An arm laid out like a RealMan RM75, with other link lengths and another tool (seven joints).
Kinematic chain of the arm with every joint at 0, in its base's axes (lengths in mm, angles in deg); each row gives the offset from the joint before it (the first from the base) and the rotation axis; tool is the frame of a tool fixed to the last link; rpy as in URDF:
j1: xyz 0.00 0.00 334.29 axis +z
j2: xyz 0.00 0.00 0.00 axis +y
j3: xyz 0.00 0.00 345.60 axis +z
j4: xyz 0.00 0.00 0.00 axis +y
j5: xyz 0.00 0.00 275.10 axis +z
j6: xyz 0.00 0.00 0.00 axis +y
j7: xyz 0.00 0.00 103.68 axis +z
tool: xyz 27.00 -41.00 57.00 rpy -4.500 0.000 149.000
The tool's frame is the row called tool.
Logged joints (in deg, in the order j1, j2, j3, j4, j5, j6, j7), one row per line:
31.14, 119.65, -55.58, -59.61, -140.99, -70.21, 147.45
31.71, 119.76, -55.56, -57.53, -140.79, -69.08, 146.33
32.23, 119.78, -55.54, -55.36, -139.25, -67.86, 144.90
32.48, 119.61, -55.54, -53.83, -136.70, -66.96, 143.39
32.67, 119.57, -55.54, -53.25, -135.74, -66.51, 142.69
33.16, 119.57, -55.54, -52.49, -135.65, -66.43, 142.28
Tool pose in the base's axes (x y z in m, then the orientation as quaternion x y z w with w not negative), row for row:
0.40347, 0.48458, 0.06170, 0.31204, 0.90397, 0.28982, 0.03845
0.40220, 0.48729, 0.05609, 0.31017, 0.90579, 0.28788, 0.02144
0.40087, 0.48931, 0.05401, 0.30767, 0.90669, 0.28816, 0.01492
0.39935, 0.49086, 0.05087, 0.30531, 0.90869, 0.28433, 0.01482
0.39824, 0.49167, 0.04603, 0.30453, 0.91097, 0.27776, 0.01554
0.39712, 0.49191, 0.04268, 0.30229, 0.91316, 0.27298, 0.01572
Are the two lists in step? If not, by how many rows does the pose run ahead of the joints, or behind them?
The pose runs 2 rows ahead of the joints: the pose in row i belongs to the joints in row i + 2.
